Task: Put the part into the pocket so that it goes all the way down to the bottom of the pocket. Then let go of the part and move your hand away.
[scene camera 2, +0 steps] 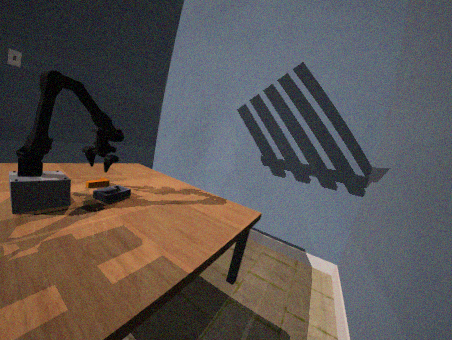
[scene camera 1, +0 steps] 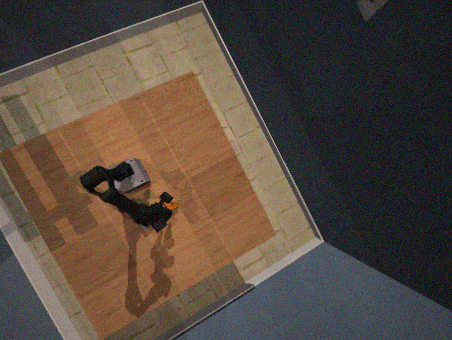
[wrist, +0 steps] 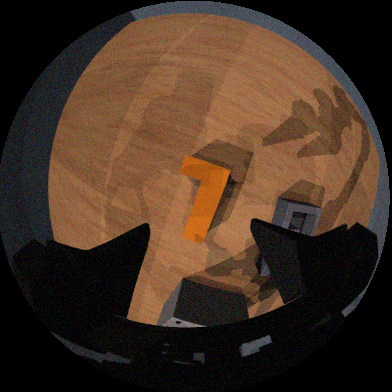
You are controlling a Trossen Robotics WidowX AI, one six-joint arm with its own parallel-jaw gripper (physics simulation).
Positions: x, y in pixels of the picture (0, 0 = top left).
Scene:
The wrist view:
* my gripper: 201, 226
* orange part: 213, 177, on the table
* dark pocket block: 299, 216

